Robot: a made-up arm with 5 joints. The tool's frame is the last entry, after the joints.
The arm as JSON. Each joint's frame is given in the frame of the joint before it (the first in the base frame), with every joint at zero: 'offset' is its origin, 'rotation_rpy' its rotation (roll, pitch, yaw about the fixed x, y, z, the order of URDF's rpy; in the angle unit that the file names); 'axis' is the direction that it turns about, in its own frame. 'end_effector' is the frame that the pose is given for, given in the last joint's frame.
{
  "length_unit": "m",
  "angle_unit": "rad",
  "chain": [
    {
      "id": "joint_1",
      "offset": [
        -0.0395,
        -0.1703,
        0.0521
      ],
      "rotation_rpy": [
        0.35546,
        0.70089,
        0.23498
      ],
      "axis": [
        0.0,
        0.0,
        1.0
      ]
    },
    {
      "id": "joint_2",
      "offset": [
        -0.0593,
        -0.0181,
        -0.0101
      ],
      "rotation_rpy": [
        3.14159,
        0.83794,
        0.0
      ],
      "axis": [
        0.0,
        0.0,
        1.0
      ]
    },
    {
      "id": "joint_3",
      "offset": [
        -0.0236,
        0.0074,
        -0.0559
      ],
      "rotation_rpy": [
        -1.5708,
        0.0,
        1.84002
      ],
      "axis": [
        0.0,
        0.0,
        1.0
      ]
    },
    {
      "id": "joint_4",
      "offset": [
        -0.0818,
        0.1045,
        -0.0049
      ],
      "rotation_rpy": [
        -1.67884,
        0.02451,
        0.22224
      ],
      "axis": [
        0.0,
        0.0,
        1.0
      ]
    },
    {
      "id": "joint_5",
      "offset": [
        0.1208,
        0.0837,
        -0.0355
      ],
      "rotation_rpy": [
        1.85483,
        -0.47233,
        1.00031
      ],
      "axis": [
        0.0,
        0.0,
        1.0
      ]
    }
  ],
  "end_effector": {
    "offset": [
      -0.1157,
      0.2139,
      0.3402
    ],
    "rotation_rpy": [
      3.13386,
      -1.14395,
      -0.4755
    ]
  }
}
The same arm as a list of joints. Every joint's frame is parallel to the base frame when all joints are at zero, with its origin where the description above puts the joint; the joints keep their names.
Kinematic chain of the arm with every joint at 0, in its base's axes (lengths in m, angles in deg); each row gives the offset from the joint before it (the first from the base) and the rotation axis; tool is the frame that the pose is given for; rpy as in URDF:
joint_1: xyz -0.0395 -0.1703 0.0521 axis 0.668994 -0.197698 0.716493
joint_2: xyz -0.0508 -0.0260 0.0262 axis -x
joint_3: xyz 0.0559 -0.0134 0.0208 axis +z
joint_4: xyz 0.1045 0.0818 -0.0049 axis 0.969136 0.221708 -0.107804
joint_5: xyz -0.0170 -0.1257 -0.0823 axis -0.0032 -0.910276 0.413989
tool: xyz 0.1347 -0.2265 0.3247 rpy -180.00 0.00 -90.00

